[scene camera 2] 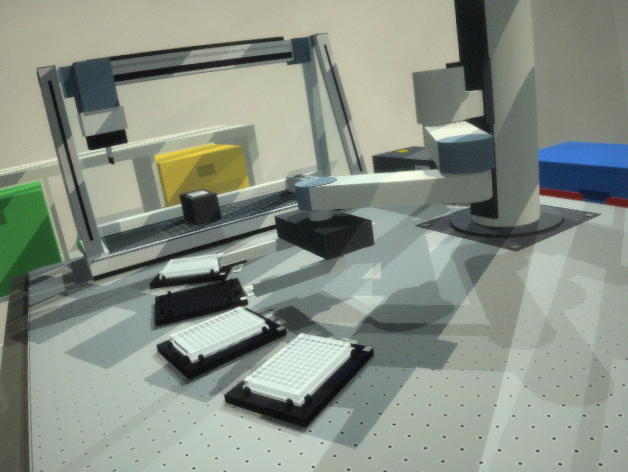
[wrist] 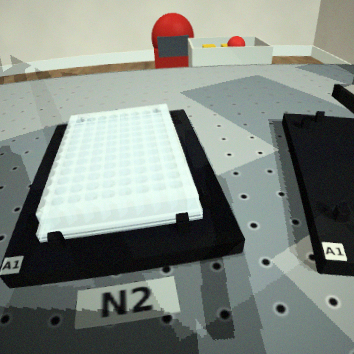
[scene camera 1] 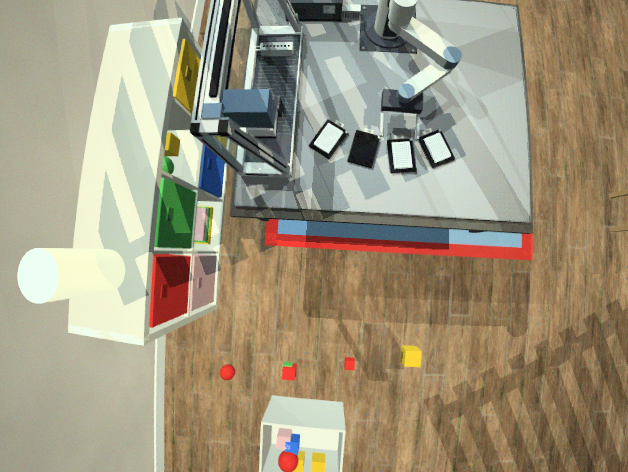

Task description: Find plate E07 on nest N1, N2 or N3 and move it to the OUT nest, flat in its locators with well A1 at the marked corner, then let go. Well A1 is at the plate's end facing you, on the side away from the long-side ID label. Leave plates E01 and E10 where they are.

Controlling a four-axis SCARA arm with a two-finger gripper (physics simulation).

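Where they show: gripper, fingertip midpoint: (scene camera 2: 234, 274) (wrist: 154, 73) (scene camera 1: 398, 137); arm's base, link origin: (scene camera 2: 506, 225) (scene camera 1: 387, 30).
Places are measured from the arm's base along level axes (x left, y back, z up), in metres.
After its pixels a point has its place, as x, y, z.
Note:
Nest N2 (wrist: 222, 246) {0.009, -0.642, 0.022} (scene camera 1: 403, 170) {0.078, -0.791, 0.025} holds a white plate (wrist: 122, 160) {0.062, -0.699, 0.038} (scene camera 1: 402, 154) {0.068, -0.718, 0.039} (scene camera 2: 221, 332) {0.087, -0.718, 0.039}. In the wrist view its name card (wrist: 127, 302) {0.055, -0.620, 0.015} reads N2, and an A1 tag (wrist: 12, 265) {0.111, -0.634, 0.025} marks the nest's near left corner. No plate ID is readable. An empty black nest (wrist: 327, 185) {-0.062, -0.679, 0.025} (scene camera 1: 364, 148) {-0.111, -0.694, 0.024} (scene camera 2: 200, 302) {-0.088, -0.698, 0.025} stands beside it, with an A1 tag (wrist: 334, 251) {-0.043, -0.631, 0.025} at its near left corner; its name is not readable. Other white plates (scene camera 1: 328, 138) {-0.285, -0.654, 0.031} (scene camera 1: 436, 147) {0.232, -0.671, 0.038} (scene camera 2: 299, 366) {0.249, -0.674, 0.038} sit on the two outer nests. My gripper (scene camera 1: 399, 132) {0.035, -0.663, 0.100} is open and empty, above the table behind N2; its fingers do not show in the wrist view.
A gantry frame (scene camera 2: 203, 58) {-0.623, -0.427, 0.484} over a long tray, with a black block (scene camera 2: 201, 209) {-0.515, -0.544, 0.100} in it, stands left of the nests. The arm's column (scene camera 2: 512, 116) {0.064, -0.040, 0.254} rises at the back. In the wrist view, a red ball (wrist: 172, 32) and a white bin (wrist: 220, 57) show beyond the table.

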